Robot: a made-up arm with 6 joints. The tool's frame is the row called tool. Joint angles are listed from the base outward. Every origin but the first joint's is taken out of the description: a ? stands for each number. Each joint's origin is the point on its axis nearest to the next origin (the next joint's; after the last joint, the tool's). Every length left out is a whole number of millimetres.
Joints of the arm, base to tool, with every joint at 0 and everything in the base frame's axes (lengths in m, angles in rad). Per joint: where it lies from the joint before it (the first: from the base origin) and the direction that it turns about. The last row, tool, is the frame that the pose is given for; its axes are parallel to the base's.
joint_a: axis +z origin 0 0 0.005
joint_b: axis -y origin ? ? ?
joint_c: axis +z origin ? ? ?
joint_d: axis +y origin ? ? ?
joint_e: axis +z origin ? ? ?
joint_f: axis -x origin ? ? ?
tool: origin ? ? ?
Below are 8 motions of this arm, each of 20 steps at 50 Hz.
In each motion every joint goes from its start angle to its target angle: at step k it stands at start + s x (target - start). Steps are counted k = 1, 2, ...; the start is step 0. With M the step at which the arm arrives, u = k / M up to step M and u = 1 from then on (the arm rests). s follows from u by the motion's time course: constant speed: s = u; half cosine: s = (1 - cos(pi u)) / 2; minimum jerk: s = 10 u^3 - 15 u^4 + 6 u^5.
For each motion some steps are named. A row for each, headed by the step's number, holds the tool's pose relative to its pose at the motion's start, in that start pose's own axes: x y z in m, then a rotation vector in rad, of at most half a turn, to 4 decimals.
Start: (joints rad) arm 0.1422 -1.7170 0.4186 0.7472 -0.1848 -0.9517
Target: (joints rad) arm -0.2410 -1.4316 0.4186 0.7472 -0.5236 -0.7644
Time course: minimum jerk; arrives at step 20
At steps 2, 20:
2: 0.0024 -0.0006 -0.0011 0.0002 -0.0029 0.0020
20: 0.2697 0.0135 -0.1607 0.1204 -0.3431 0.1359

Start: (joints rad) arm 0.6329 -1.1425 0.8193 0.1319 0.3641 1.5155
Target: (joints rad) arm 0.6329 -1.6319 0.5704 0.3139 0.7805 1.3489
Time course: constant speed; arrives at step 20
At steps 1, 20:
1: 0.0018 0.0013 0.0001 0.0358 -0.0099 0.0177
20: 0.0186 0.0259 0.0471 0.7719 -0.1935 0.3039

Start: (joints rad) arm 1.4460 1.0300 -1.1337 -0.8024 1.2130 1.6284
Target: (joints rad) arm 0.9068 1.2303 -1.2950 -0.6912 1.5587 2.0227
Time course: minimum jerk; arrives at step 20
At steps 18, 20:
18: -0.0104 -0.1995 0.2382 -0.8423 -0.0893 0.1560
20: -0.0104 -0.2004 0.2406 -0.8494 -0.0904 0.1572

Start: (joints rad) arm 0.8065 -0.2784 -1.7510 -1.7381 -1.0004 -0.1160
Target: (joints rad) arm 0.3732 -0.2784 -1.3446 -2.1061 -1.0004 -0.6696
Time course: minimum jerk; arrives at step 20
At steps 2, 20:
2: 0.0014 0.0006 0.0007 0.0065 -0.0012 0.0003
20: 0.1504 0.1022 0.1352 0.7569 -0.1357 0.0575

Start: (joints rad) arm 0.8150 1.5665 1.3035 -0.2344 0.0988 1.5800
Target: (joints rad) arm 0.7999 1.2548 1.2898 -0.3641 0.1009 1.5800
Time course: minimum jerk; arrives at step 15
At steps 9, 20:
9: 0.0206 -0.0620 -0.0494 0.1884 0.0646 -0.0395
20: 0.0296 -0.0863 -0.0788 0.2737 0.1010 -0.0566

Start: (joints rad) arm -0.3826 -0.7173 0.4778 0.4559 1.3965 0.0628
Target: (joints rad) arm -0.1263 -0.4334 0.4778 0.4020 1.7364 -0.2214
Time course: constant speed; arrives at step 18
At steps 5, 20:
5: -0.0231 -0.0199 -0.0064 0.0032 0.0809 0.1133
20: -0.0941 -0.0712 -0.0171 0.0345 0.3543 0.3981

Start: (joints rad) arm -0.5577 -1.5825 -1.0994 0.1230 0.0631 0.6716
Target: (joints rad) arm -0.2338 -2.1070 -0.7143 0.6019 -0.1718 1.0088
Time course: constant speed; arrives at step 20
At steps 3, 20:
3: -0.0179 -0.0253 0.0157 -0.1473 0.0517 0.0495
20: -0.1704 -0.1887 0.1710 -1.0333 0.4678 0.2635

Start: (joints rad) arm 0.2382 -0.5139 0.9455 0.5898 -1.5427 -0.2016
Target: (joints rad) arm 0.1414 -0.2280 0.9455 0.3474 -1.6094 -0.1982
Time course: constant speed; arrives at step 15
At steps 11, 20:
11: -0.0185 0.1269 -0.0679 0.3203 -0.1385 -0.1553
20: -0.0206 0.1722 -0.0840 0.4350 -0.1915 -0.2088

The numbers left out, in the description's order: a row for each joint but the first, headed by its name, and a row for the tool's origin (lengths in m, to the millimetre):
joint_b: -0.031 -0.29 0
joint_c: -0.258 0 0.143
joint_d: -0.386 0.075 0
joint_e: 0.337 0 -0.159
joint_f: 0.056 -0.098 0
tool: 0 -0.097 -0.089

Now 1 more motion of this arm.
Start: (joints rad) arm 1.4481 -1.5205 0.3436 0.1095 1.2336 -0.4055
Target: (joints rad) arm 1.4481 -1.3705 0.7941 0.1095 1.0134 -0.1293
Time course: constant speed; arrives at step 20
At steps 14, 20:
14: -0.0058 -0.0252 0.0024 -0.3114 0.0854 0.1346
20: -0.0072 -0.0354 0.0059 -0.4452 0.1182 0.1957

